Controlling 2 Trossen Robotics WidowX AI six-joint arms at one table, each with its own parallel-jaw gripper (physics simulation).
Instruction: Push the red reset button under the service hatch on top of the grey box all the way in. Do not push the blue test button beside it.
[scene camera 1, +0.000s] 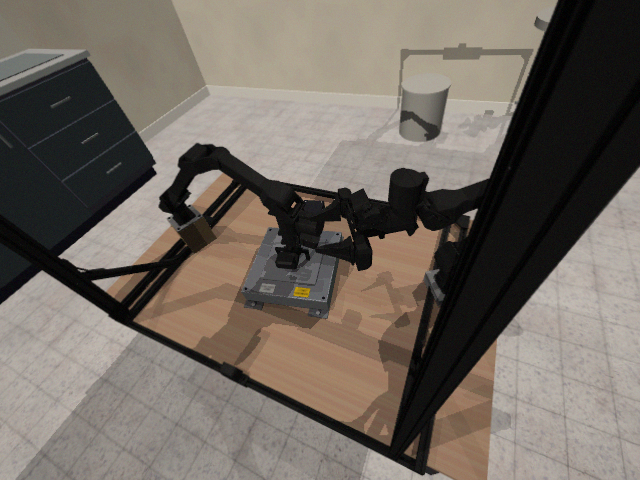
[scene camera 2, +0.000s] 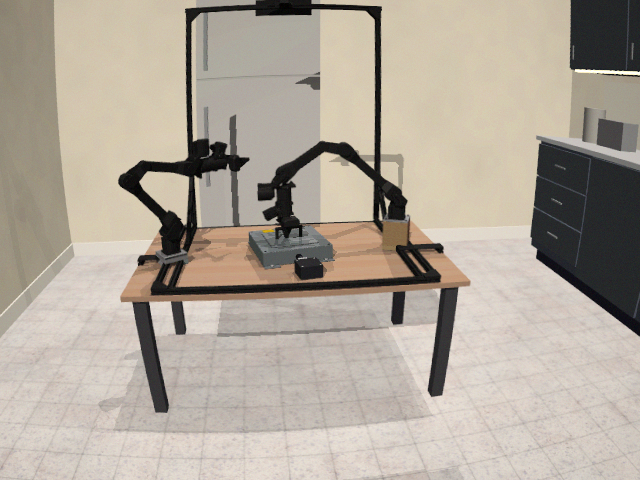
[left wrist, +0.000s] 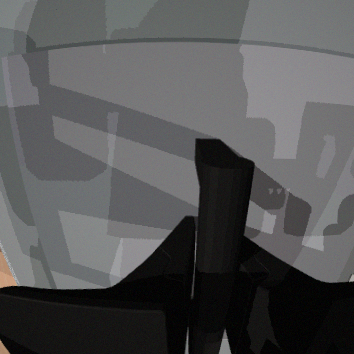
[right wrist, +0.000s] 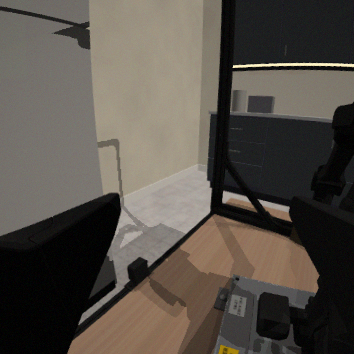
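The grey box (scene camera 1: 285, 289) (scene camera 2: 277, 252) (right wrist: 234, 317) lies flat in the middle of the wooden table (scene camera 1: 328, 362) (scene camera 2: 366, 257). My left gripper (scene camera 1: 290, 260) (scene camera 2: 290, 232) (left wrist: 199, 223) reaches straight down onto the box's top and is shut on the black hatch handle (left wrist: 223, 175). The grey hatch panel (left wrist: 140, 88) fills the left wrist view and lies flat. The red and blue buttons are hidden. My right gripper (scene camera 1: 352, 251) (scene camera 2: 240, 163) (right wrist: 206, 203) is open and empty, held high beside the box.
A small black block (scene camera 2: 309, 268) (right wrist: 138, 268) sits on the black frame rail (scene camera 1: 232, 371) (scene camera 2: 294, 287) at the table's edge. A tan block (scene camera 1: 197, 233) (scene camera 2: 395, 231) carries the left arm's base. Tall black frame posts (scene camera 1: 509, 229) (scene camera 2: 378, 119) stand around the table.
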